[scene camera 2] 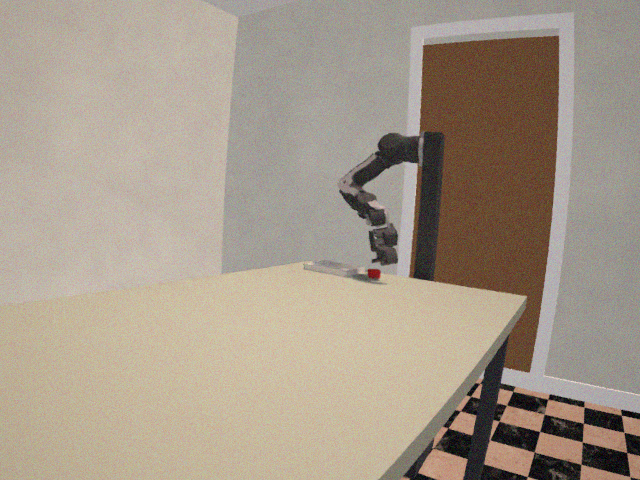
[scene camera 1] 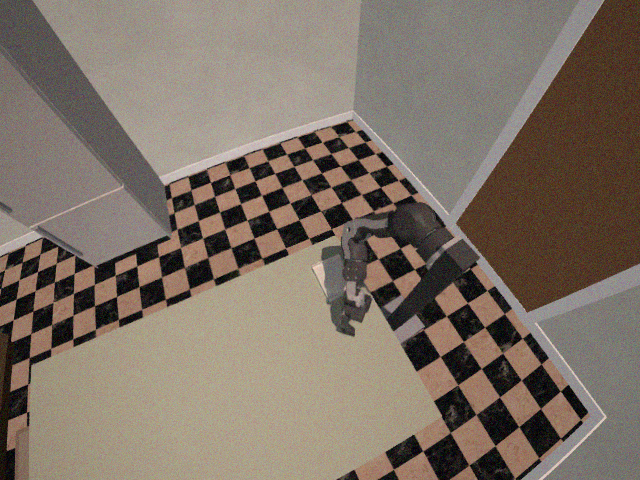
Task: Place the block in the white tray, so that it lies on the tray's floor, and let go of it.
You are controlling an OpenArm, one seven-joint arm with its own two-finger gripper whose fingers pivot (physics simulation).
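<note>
A small red block (scene camera 2: 373, 273) is at the right end of the white tray (scene camera 1: 320, 277) (scene camera 2: 328, 268) in the scene camera 2 view. I cannot tell whether it touches the tray or what lies directly under it. The block does not show in the scene camera 1 view, where the arm and its shadow cover that area. My gripper (scene camera 1: 357, 316) (scene camera 2: 384, 261) is open and empty. It points down and hangs a little above the block and slightly to its right in the scene camera 2 view. The arm's shadow falls over much of the tray.
The pale table (scene camera 1: 206, 361) (scene camera 2: 258, 361) carries the tray near its far corner. The dark arm post (scene camera 1: 434, 284) (scene camera 2: 430, 206) stands by the table edge, in front of a brown door (scene camera 1: 578, 180) (scene camera 2: 491, 180). A grey cabinet (scene camera 1: 98, 227) stands beyond the table at the left.
</note>
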